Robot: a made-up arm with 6 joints. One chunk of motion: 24 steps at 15 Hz.
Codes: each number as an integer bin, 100 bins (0 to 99) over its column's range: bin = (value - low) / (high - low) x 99, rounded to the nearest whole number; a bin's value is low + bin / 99 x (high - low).
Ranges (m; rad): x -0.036..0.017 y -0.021..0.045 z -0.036..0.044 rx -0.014..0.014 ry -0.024..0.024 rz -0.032..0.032
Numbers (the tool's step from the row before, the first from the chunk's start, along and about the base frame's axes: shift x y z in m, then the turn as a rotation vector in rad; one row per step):
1: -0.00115 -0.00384 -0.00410 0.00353 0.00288 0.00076
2: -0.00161 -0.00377 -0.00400 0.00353 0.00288 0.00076
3: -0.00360 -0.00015 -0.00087 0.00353 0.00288 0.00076
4: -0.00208 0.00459 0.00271 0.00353 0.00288 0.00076
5: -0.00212 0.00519 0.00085 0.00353 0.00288 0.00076
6: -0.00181 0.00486 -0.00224 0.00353 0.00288 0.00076
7: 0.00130 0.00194 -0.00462 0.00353 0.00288 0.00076
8: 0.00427 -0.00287 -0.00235 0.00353 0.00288 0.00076
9: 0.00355 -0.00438 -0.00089 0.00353 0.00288 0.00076
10: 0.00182 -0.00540 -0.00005 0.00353 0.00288 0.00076
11: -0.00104 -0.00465 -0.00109 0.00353 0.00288 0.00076
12: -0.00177 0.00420 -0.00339 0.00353 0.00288 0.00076
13: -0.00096 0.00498 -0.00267 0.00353 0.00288 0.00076
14: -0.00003 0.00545 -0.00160 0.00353 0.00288 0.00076
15: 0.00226 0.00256 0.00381 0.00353 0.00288 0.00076
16: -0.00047 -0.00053 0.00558 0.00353 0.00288 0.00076
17: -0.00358 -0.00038 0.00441 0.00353 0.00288 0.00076
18: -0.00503 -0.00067 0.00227 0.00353 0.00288 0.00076
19: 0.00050 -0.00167 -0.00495 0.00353 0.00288 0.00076
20: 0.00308 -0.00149 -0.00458 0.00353 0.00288 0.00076
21: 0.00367 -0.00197 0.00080 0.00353 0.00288 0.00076
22: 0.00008 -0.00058 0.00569 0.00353 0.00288 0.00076
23: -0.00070 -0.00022 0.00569 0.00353 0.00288 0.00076
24: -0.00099 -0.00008 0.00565 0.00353 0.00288 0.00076
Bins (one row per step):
1: 65 26 39 62 55 51
2: 64 26 40 62 55 51
3: 61 31 43 62 55 51
4: 63 38 48 62 55 51
5: 63 39 46 62 55 51
6: 64 39 42 62 55 51
7: 70 34 39 62 55 51
8: 75 27 42 62 55 51
9: 74 25 43 62 55 51
10: 71 23 44 62 55 51
11: 65 25 43 62 55 51
12: 64 38 40 62 55 51
13: 65 39 41 62 55 51
14: 67 40 43 62 55 51
15: 71 35 49 62 55 51
16: 66 31 51 62 55 51
17: 61 31 50 62 55 51
18: 58 30 47 62 55 51
19: 68 29 38 62 55 51
20: 73 29 39 62 55 51
21: 74 29 46 62 55 51
22: 67 31 52 62 55 51
23: 66 31 52 62 55 51
24: 65 31 52 62 55 51

